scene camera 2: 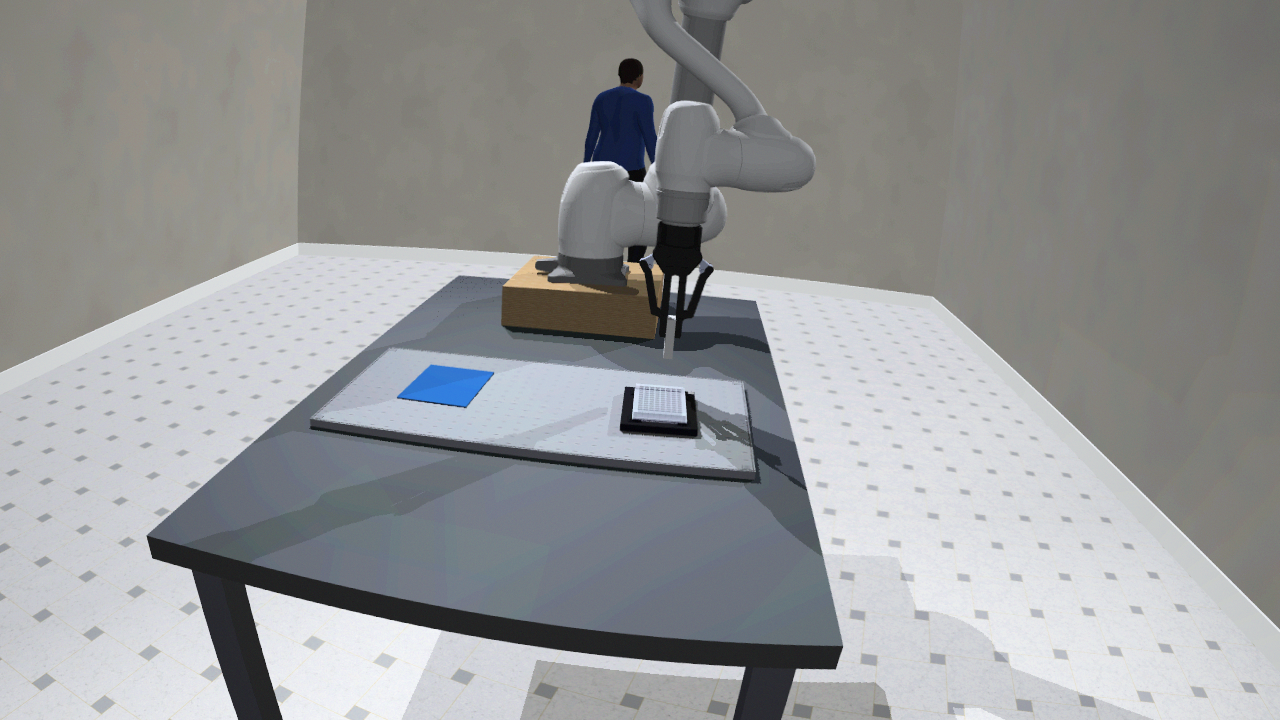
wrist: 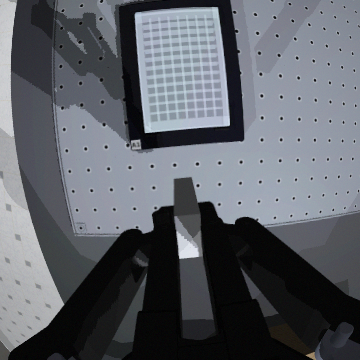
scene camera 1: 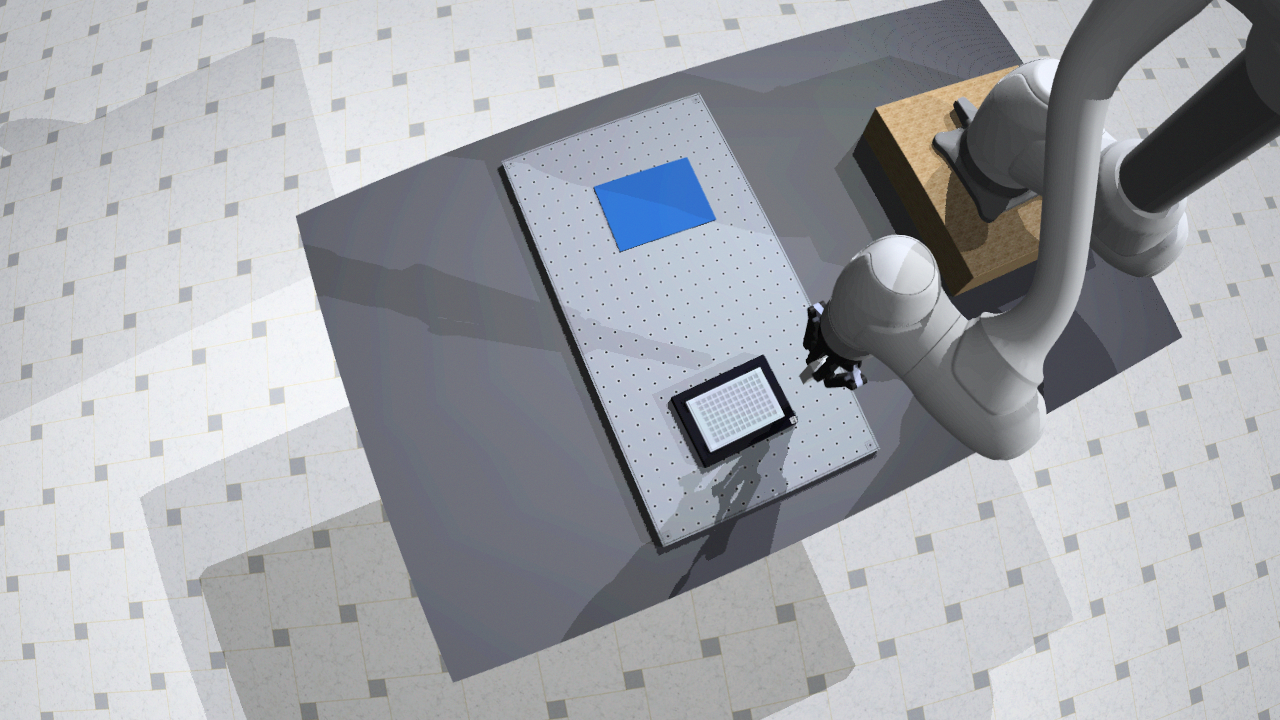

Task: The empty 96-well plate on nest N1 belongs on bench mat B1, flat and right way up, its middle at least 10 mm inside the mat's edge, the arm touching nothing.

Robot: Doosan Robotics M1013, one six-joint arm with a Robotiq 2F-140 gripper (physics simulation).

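Frame: origin at the arm's base, x left, y back, z up, level; metres.
Where they show: gripper, between the fingertips: [scene camera 2: 667, 356] [wrist: 183, 193] [scene camera 1: 809, 376]; arm's base, origin of its link: [scene camera 2: 589, 275] [scene camera 1: 994, 164].
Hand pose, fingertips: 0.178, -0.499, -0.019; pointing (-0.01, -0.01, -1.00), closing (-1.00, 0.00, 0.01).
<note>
Each offset is from my fingertips to the top centre of the thing, as dx, dy, dz. Level surfaces: height alone.
The white 96-well plate {-0.011, -0.115, -0.035} [scene camera 1: 735, 409] [scene camera 2: 660, 404] [wrist: 185, 70] sits flat and right way up in the black nest N1 {-0.011, -0.115, -0.046} [scene camera 1: 705, 456] [scene camera 2: 635, 427] [wrist: 187, 137]. The blue bench mat B1 {dz -0.059} [scene camera 1: 653, 205] [scene camera 2: 445, 385] lies flat and bare at the other end of the perforated board; it does not show in the wrist view. My gripper [scene camera 1: 812, 369] [scene camera 2: 668, 338] [wrist: 183, 193] is shut with nothing between its fingers. It points down, above and beside the nest, on the robot base side, apart from the plate.
The perforated board {dz -0.061} [scene camera 1: 662, 295] [scene camera 2: 537, 402] [wrist: 300, 165] carries nest and mat on the dark table {dz -0.074} [scene camera 1: 429, 402] [scene camera 2: 501, 537]. The arm's base stands on a wooden block [scene camera 1: 921, 116] [scene camera 2: 572, 308]. A person in blue [scene camera 2: 617, 125] stands behind the arm.
</note>
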